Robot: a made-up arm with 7 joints. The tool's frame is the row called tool.
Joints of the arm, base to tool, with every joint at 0 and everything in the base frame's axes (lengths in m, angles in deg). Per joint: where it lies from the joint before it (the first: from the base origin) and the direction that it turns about. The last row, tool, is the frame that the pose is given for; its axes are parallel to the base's.
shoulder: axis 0 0.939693 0.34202 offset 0.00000 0.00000 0.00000
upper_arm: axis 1 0 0 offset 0.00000 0.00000 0.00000
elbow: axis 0 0 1 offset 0.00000 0.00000 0.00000
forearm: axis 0 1 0 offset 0.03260 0.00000 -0.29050
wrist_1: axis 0 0 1 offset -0.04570 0.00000 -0.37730
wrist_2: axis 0 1 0 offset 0.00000 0.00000 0.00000
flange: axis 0 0 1 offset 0.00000 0.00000 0.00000
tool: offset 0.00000 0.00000 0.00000
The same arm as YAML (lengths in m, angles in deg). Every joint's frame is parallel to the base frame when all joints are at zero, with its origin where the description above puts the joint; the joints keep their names.
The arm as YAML. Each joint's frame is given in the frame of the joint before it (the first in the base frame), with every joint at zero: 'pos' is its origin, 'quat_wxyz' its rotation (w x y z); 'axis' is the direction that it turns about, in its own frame. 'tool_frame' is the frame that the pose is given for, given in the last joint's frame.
length_unit: m
angle_unit: deg
joints:
  - joint: shoulder
    pos: [0.0, 0.0, 0.0]
    quat_wxyz: [1.0, 0.0, 0.0, 0.0]
    axis: [0.0, 0.9397, 0.342]
  - joint: upper_arm
    pos: [0.0, 0.0, 0.0]
    quat_wxyz: [1.0, 0.0, 0.0, 0.0]
    axis: [1.0, 0.0, 0.0]
  - joint: elbow
    pos: [0.0, 0.0, 0.0]
    quat_wxyz: [1.0, 0.0, 0.0, 0.0]
    axis: [0.0, 0.0, 1.0]
  - joint: forearm
    pos: [0.0326, 0.0, -0.2905]
    quat_wxyz: [1.0, 0.0, 0.0, 0.0]
    axis: [0.0, 1.0, 0.0]
  - joint: wrist_1
    pos: [-0.0457, 0.0, -0.3773]
    quat_wxyz: [1.0, 0.0, 0.0, 0.0]
    axis: [0.0, 0.0, 1.0]
  - joint: wrist_2
    pos: [0.0, 0.0, 0.0]
    quat_wxyz: [1.0, 0.0, 0.0, 0.0]
    axis: [0.0, 1.0, 0.0]
  - joint: flange
    pos: [0.0, 0.0, 0.0]
    quat_wxyz: [1.0, 0.0, 0.0, 0.0]
    axis: [0.0, 0.0, 1.0]
tool_frame:
  pos: [0.0, 0.0, 0.0]
  quat_wxyz: [1.0, 0.0, 0.0, 0.0]

